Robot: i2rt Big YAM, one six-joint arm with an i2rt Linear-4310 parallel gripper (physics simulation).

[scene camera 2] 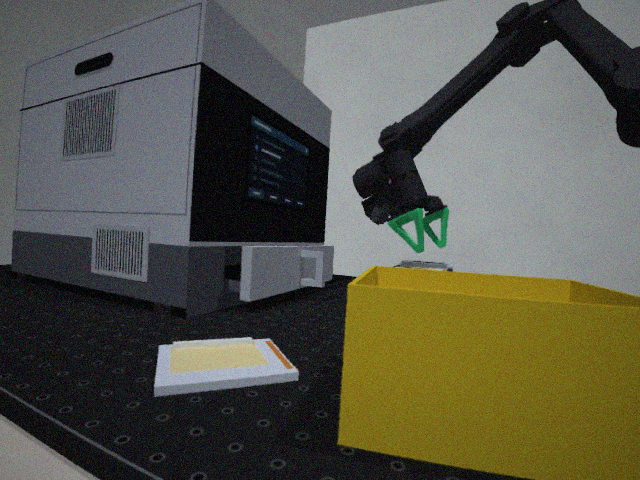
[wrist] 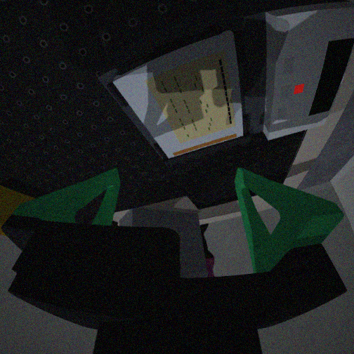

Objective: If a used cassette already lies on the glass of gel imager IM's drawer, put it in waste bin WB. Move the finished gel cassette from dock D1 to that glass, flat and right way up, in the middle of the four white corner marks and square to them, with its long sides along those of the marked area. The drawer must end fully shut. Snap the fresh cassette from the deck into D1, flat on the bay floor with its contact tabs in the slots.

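Observation:
My gripper (scene camera 2: 430,248) (wrist: 177,174) is open with nothing between its green fingers, above and short of the dock in the wrist view. The finished gel cassette (wrist: 187,132), with dark band marks and an orange strip, lies in dock D1 (wrist: 280,107), gripper shadow across it. The dock (scene camera 2: 423,264) shows partly behind the bin in the scene view. The fresh cassette (scene camera 2: 219,356) lies flat on the deck. Gel imager IM's drawer (scene camera 2: 271,271) stands partly out; its glass and anything on it are hidden. Waste bin WB (scene camera 2: 465,361) (wrist: 10,205) is yellow; its inside floor is hidden.
The large imager (scene camera 2: 103,180) stands at the left on the dark perforated deck (scene camera 2: 232,418), with a dark screen (scene camera 2: 279,165) above the drawer. A grey block (wrist: 165,225) shows between the fingers' bases in the wrist view. A pale wall rises behind the arm.

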